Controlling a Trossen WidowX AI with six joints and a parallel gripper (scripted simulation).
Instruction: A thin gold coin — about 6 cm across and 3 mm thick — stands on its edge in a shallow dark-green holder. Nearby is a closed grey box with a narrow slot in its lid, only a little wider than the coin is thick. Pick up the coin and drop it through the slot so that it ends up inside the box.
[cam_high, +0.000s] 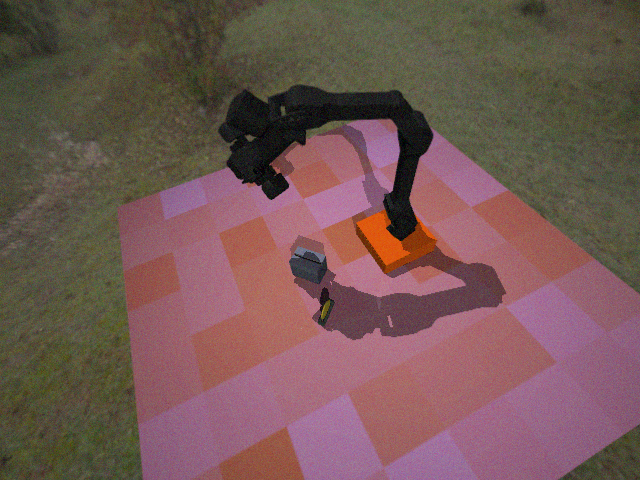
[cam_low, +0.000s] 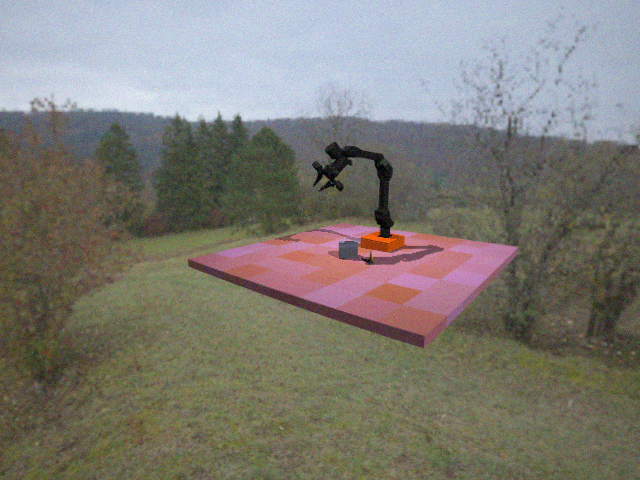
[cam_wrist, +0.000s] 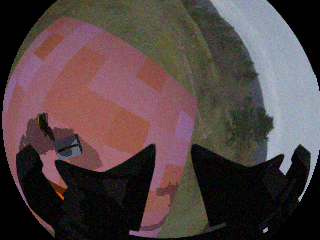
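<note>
The gold coin is 2 cm behind my gripper tip, 28 cm to the left of it and 31 cm below it.
</note>
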